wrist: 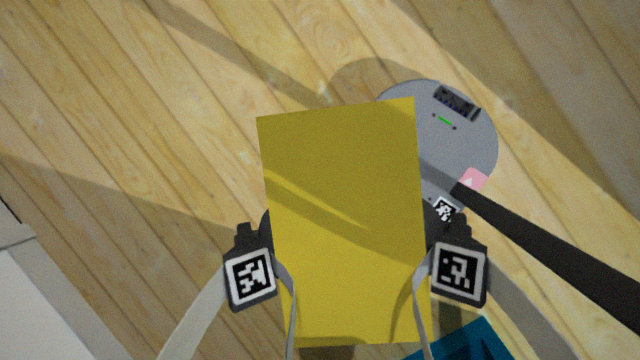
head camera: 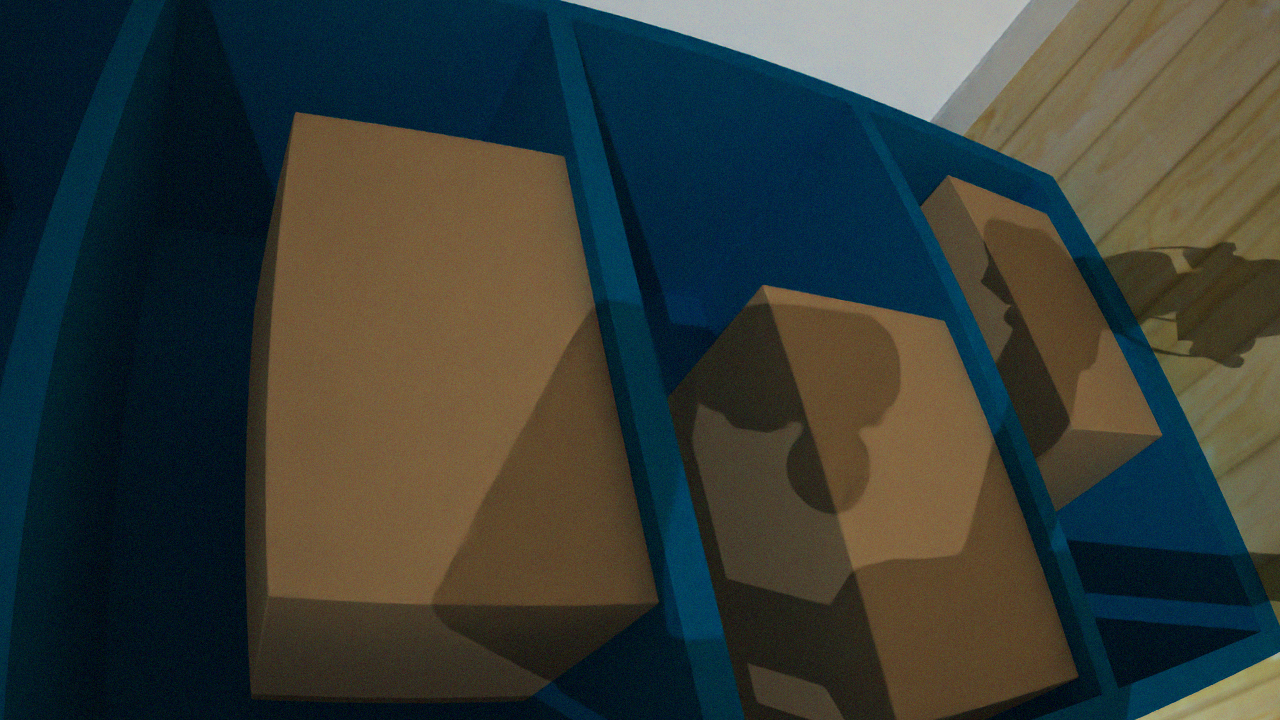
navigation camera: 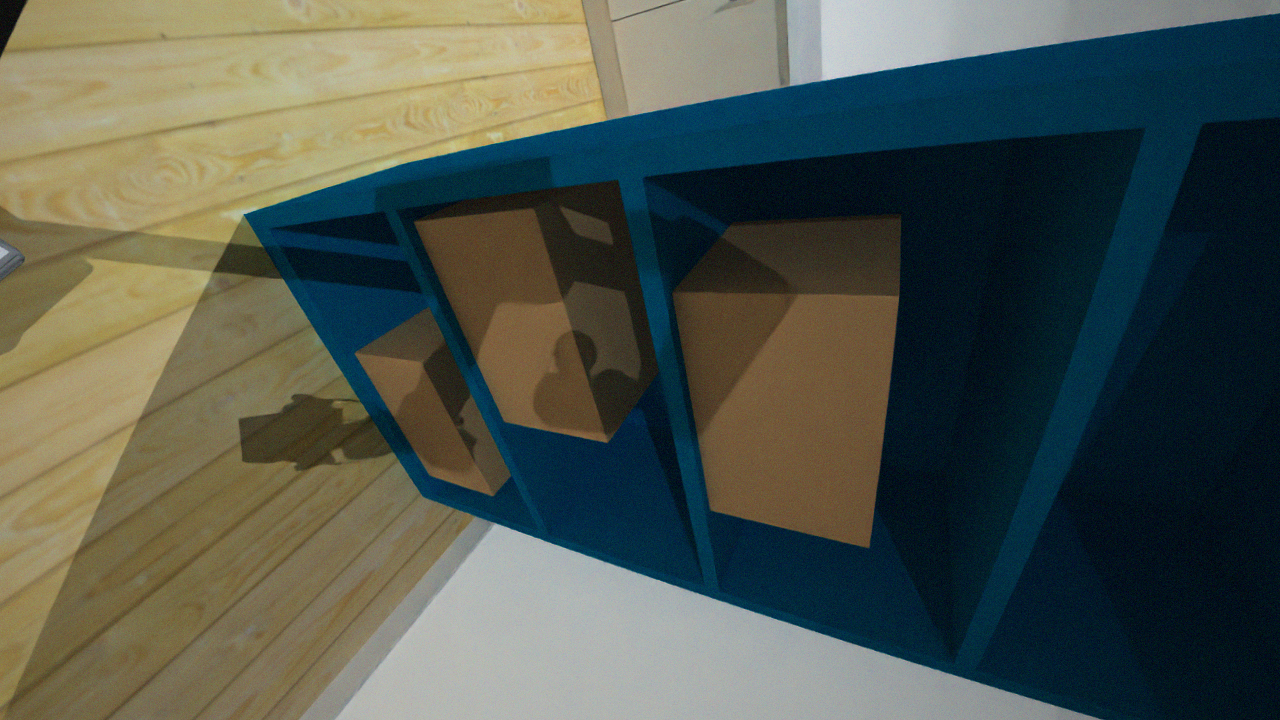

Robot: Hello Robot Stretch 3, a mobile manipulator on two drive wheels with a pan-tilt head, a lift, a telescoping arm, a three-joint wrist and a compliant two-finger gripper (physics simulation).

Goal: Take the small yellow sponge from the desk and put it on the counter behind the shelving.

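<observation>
The yellow sponge is held upright between the two fingers of my gripper in the wrist view. The gripper is shut on it, with a dark fingertip pressed against each side. It hangs high above the wooden floor. The blue shelving fills much of the head and navigation views, and a corner of it shows at the bottom of the wrist view. I cannot make out the desk or the counter in these views.
Brown boxes stand in the shelving's compartments. My round grey base is on the wooden floor, with a black bar crossing beside it. A beige cabinet stands beyond the shelving. A white wall borders the floor.
</observation>
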